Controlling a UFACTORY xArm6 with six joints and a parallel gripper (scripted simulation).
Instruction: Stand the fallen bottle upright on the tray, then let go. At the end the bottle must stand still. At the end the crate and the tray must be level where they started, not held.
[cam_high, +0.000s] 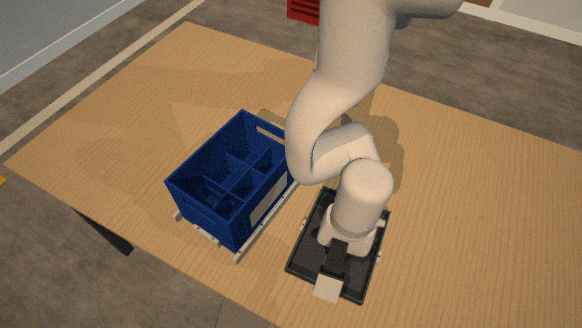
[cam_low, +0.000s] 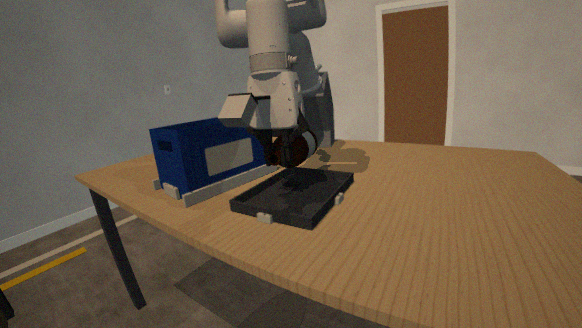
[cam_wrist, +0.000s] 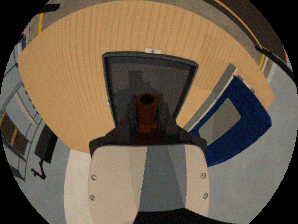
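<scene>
The brown bottle is 50 mm behind my hand and 20 mm to the right of it. Round my hand: tray: 70 mm behind, 30 mm to the right, 100 mm below; then blue crate: 10 mm ahead, 300 mm to the right, 30 mm below.
</scene>
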